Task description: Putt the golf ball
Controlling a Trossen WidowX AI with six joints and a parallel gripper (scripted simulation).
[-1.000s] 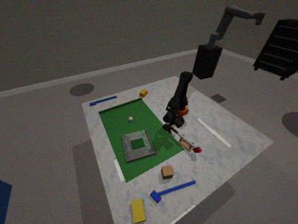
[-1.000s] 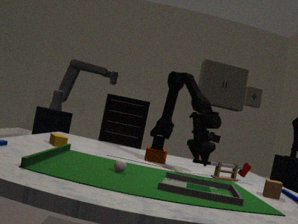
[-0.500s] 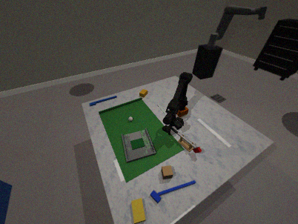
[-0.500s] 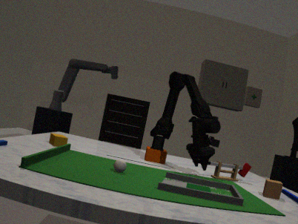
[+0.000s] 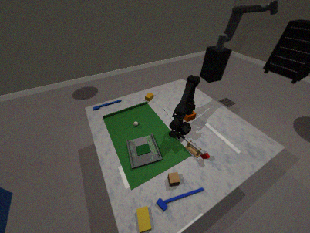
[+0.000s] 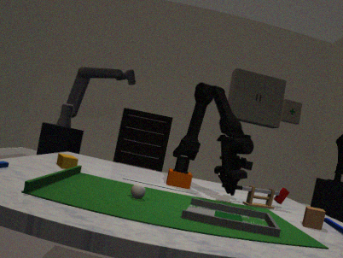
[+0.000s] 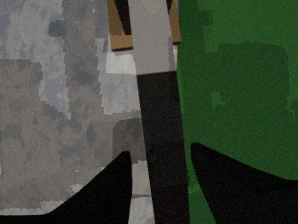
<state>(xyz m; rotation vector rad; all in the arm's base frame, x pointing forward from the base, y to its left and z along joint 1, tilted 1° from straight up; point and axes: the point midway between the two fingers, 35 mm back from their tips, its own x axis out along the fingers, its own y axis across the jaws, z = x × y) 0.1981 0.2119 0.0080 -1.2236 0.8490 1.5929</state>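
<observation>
The red putter lies 40 mm behind my gripper tip, 110 mm to the left of it and 30 mm above it. From my gripper tip the other things lie so: brown block (190 mm ahead, 270 mm to the left); then wooden rack (40 mm behind, 120 mm to the left); then grey raised frame (310 mm ahead, 10 mm to the left, 30 mm below).
</observation>
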